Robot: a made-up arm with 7 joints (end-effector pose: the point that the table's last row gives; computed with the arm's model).
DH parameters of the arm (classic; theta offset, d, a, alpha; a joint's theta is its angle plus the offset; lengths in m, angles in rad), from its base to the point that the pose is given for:
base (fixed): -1.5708 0.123 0 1.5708
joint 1: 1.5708 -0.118 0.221 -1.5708
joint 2: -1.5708 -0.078 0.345 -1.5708
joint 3: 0 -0.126 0.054 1.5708
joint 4: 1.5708 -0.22 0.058 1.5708
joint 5: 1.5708 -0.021 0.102 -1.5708
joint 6: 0 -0.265 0.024 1.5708
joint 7: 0 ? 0.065 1.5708
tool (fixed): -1.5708 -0.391 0 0
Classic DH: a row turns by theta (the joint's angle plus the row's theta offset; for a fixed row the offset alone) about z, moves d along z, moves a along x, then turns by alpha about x.
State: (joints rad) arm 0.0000 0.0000 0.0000 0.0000 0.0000 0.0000 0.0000
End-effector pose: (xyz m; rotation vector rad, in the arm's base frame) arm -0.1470 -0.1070 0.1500 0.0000 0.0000 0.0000
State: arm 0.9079 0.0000 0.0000 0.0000 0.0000 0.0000 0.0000
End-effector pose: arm -0.1470 -0.0446 0.2240 -0.9079 0.0000 0.0000
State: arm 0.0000 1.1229 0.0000 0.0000 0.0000 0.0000 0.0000
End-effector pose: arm -0.1716 -0.1070 0.4988 0.0000 1.1229 0.0000
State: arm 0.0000 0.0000 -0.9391 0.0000 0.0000 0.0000 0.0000
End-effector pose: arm -0.2032 -0.1597 0.1500 0.0000 0.0000 -0.9391
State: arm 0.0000 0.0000 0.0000 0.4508 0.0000 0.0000 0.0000
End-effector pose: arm -0.1900 -0.1070 0.0984 0.0000 0.4508 0.0000
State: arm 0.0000 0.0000 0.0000 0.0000 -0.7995 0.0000 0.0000
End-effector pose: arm -0.1470 -0.0745 0.3251 0.7995 0.0000 0.0000
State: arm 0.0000 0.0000 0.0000 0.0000 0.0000 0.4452 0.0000
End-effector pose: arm -0.1197 -0.1643 0.1500 0.0000 0.0000 -0.4452
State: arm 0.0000 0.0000 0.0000 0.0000 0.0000 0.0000 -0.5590
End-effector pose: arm -0.1470 0.0905 0.2440 0.5590 0.0000 0.0000
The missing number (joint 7, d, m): -0.113
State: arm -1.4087 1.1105 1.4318 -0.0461 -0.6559 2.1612 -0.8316
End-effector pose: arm 0.0344 -0.0783 0.2022 1.0688 1.9283 -0.0830
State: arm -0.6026 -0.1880 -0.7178 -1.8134 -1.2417 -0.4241 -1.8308
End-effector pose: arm -0.9753 0.2020 -0.1179 1.1830 -1.1568 2.0643
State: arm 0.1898 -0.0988 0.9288 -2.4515 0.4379 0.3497 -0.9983
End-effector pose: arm -0.5429 -0.0981 0.3609 1.7170 -2.0667 1.1224
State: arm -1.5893 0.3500 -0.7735 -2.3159 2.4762 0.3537 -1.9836
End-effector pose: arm -0.0798 -0.7561 -0.2714 -0.4160 -0.9342 -1.4885
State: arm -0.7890 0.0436 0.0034 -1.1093 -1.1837 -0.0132 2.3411
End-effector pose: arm -0.2689 -0.7688 -0.2796 -0.3326 -0.6159 -0.8916
